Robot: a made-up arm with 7 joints. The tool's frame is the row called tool.
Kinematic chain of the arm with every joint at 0, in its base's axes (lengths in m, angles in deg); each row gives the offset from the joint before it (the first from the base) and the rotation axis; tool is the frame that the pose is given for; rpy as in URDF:
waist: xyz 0 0 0 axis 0.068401 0.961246 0.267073
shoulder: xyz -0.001 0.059 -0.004 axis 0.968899 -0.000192 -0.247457
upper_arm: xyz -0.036 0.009 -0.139 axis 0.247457 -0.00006 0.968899
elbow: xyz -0.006 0 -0.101 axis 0.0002 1 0.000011
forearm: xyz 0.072 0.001 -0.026 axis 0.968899 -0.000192 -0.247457
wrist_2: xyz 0.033 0 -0.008 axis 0.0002 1 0.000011
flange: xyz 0.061 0 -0.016 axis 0.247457 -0.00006 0.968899
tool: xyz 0 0 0 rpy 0 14.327 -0.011
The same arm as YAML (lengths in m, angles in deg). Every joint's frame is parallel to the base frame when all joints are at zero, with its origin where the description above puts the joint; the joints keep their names.
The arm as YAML. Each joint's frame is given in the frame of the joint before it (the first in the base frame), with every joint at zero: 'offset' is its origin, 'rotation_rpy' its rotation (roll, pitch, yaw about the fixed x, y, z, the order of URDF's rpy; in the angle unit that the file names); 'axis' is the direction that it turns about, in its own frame. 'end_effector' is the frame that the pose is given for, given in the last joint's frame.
length_unit: m
angle_unit: deg
chain:
  - id: waist
    offset: [0.0, 0.0, 0.0]
    rotation_rpy: [0.0, 0.0, 0.0]
    axis: [0.068403, 0.961235, 0.26711]
  - id: shoulder
    offset: [-0.001, 0.059, -0.004]
    rotation_rpy: [0.0, 0.0, 0.0]
    axis: [0.968889, -0.0002, -0.247497]
  - id: upper_arm
    offset: [-0.036, 0.009, -0.139]
    rotation_rpy: [0.0, 0.0, 0.0]
    axis: [0.247497, -0.0001, 0.968889]
  - id: elbow
    offset: [-0.006, 0.0, -0.101]
    rotation_rpy: [0.0, 0.0, 0.0]
    axis: [0.0002, 1.0, 0.0]
  - id: forearm
    offset: [0.072, 0.001, -0.026]
    rotation_rpy: [0.0, 0.0, 0.0]
    axis: [0.968889, -0.0002, -0.247497]
  - id: wrist_2
    offset: [0.033, 0.0, -0.008]
    rotation_rpy: [0.0, 0.0, 0.0]
    axis: [0.0002, 1.0, 0.0]
  - id: flange
    offset: [0.061, 0.0, -0.016]
    rotation_rpy: [0.0, 0.0, 0.0]
    axis: [0.247497, -0.0001, 0.968889]
end_effector:
  offset: [0.0, 0.0, 0.0]
  rotation_rpy: [0.0, 14.33, -0.01]

